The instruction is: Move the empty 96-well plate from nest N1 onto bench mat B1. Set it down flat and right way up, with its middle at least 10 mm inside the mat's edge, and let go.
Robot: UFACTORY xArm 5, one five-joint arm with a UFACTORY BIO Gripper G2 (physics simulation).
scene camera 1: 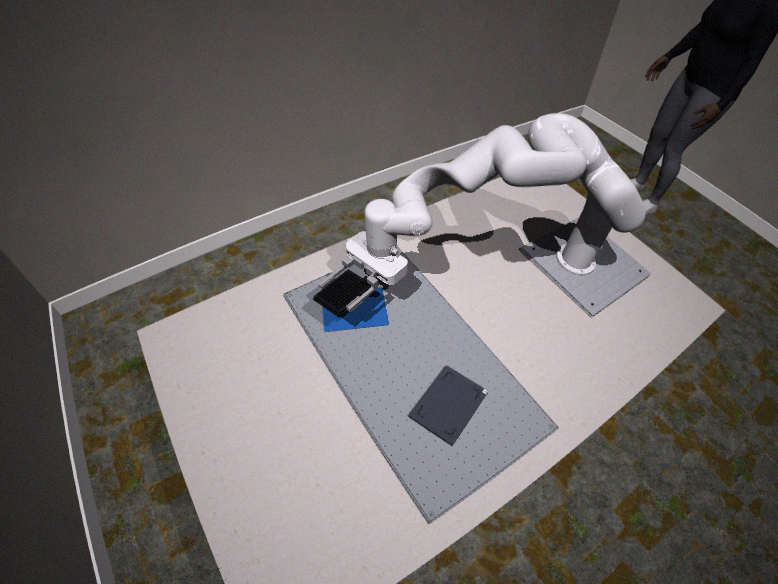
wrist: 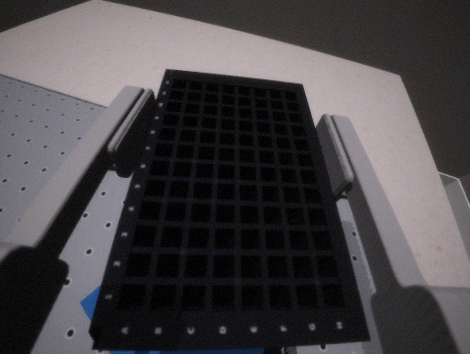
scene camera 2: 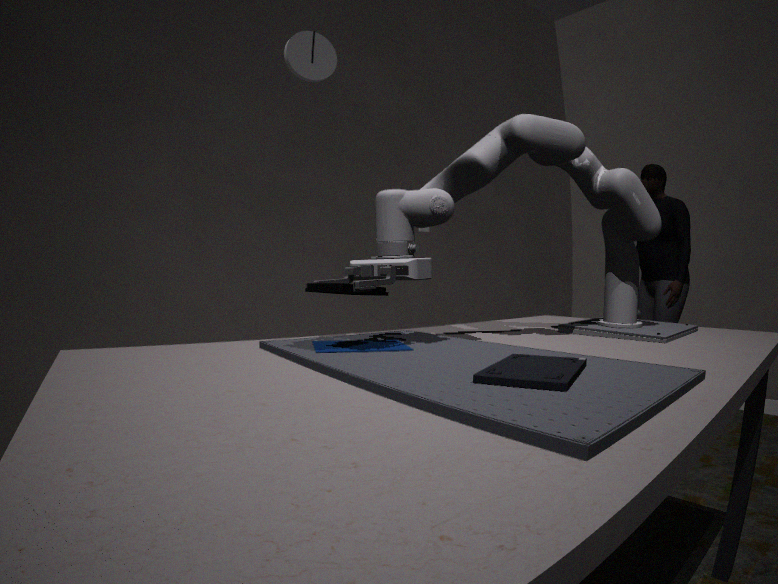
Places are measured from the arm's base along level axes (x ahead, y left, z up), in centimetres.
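Where they show: hand, its tool point: [scene camera 1: 340, 293] [wrist: 235, 142]; arm's base, origin of its link: [scene camera 1: 575, 259] [scene camera 2: 619, 325].
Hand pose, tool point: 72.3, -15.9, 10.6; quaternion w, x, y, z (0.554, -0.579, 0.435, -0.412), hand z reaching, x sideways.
Observation:
Each offset is from my tool point to the top centre of the thing, as dx, dy, dz. Level surfaces: height alone.
The black 96-well plate @(-1.1, -0.5, +0.5) [scene camera 1: 341, 295] [scene camera 2: 326, 288] [wrist: 225, 200] is in the air, right way up and roughly level, with its well openings facing up. My gripper [scene camera 1: 338, 291] [scene camera 2: 343, 285] [wrist: 232, 143] is shut on it, one finger pad against each long side. Blue bench mat B1 @(dz -11.0) [scene camera 1: 355, 323] [scene camera 2: 321, 347] [wrist: 90, 303] lies flat below, with a clear height gap in scene camera 2's view. The plate and its shadow hide part of the mat. Nest N1 @(-10.2, +34.0, -9.8) [scene camera 1: 449, 405] [scene camera 2: 527, 370], a dark flat block, holds no plate.
The mat and nest lie on a grey perforated board @(dz -11.2) [scene camera 1: 402, 377] [scene camera 2: 439, 377] on the pale table @(dz -12.5) [scene camera 1: 238, 402] [scene camera 2: 219, 440]. The arm's base plate [scene camera 1: 603, 289] [scene camera 2: 666, 331] is at the right. A person [scene camera 1: 716, 62] [scene camera 2: 675, 245] stands behind the table near the arm's base.

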